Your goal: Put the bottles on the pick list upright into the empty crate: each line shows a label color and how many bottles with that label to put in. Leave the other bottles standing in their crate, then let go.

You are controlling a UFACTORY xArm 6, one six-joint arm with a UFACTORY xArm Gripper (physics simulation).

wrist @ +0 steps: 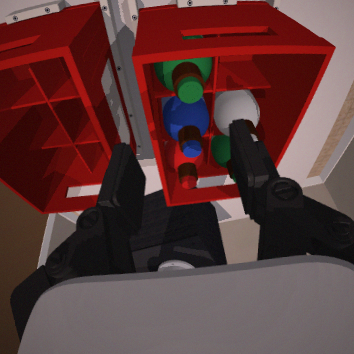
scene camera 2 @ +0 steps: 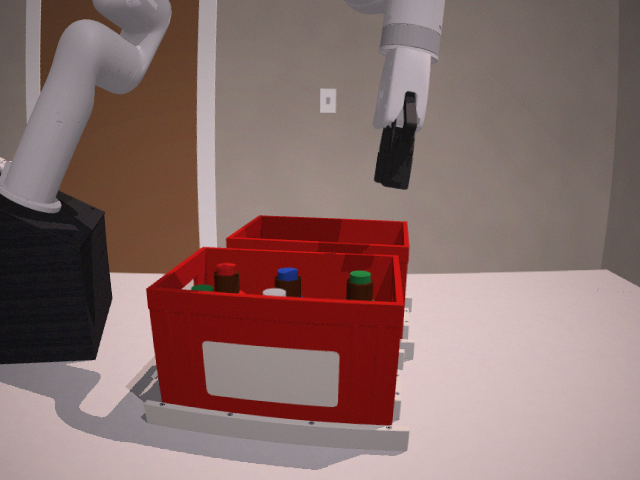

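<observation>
My gripper is partly open and empty, above the crates. The filled red crate holds upright bottles. A green-capped bottle, a blue one and a red one stand in the column nearest the other crate. A white bottle and a second green bottle stand beside them, partly hidden by the right finger in the wrist view. The empty red crate shows no bottles. The pick list does not show.
Pale rails line the crates, which stand close side by side on the pale table. Thin red dividers split both crates into compartments. The black robot base stands near one end of the crates.
</observation>
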